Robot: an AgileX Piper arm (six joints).
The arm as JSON. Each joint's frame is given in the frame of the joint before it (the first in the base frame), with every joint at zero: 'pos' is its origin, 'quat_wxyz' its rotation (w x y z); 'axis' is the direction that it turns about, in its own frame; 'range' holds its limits. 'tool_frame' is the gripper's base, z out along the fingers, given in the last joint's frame.
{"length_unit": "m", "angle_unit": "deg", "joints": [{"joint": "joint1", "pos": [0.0, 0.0, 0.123], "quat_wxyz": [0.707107, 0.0, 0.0, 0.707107], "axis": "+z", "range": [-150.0, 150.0]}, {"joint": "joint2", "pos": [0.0, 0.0, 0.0], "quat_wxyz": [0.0, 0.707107, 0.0, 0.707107], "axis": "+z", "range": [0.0, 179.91]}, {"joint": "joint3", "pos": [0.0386, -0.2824, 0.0], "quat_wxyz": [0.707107, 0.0, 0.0, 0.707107], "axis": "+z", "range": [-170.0, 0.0]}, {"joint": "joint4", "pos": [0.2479, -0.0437, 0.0], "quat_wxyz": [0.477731, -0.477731, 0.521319, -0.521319], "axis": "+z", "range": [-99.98, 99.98]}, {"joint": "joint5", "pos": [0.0, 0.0, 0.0], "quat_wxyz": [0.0, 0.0, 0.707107, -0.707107], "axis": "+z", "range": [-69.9, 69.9]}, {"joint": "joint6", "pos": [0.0, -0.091, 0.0], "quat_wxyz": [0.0, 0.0, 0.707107, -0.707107], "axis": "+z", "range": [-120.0, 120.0]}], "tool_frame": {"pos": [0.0, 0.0, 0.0], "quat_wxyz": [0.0, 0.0, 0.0, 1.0]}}
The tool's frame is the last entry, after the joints.
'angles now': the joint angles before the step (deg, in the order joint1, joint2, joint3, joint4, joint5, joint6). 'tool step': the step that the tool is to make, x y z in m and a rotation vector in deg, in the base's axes. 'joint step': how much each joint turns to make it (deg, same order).
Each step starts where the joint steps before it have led.
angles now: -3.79 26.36 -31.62 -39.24 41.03 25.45
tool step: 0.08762 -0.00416 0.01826 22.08 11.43 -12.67
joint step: -0.76 27.16 -17.23 10.78 10.36 13.32
